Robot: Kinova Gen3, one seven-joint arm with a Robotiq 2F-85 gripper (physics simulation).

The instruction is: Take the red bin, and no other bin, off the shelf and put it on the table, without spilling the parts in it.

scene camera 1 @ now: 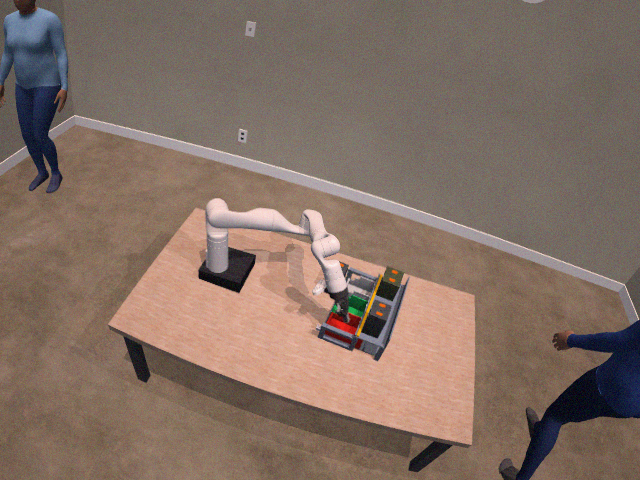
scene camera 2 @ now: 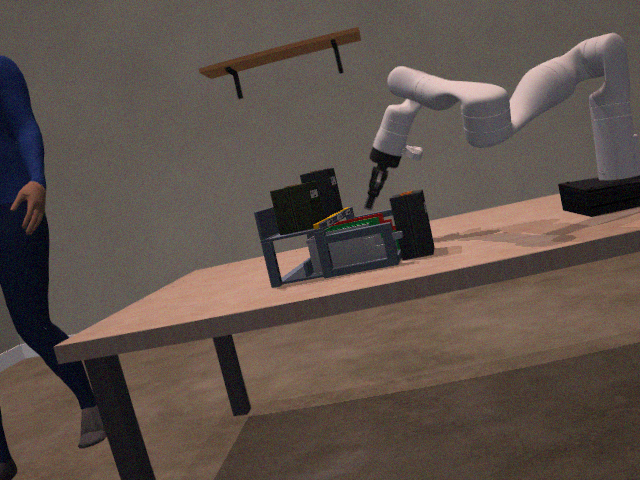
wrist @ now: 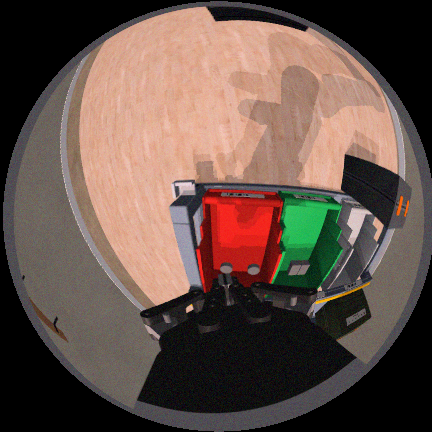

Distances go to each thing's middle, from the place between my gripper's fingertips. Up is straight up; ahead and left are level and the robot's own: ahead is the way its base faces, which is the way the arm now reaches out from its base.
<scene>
The red bin (wrist: 241, 227) lies 6 cm below my hand, 1 cm to the left of it and 1 cm ahead of it. The rest, counted from my hand: black box (scene camera 2: 409, 210) (25 cm to the left, 10 cm behind, 3 cm below); green bin (wrist: 308, 221) (11 cm to the left, 6 cm below, 2 cm ahead).
</scene>
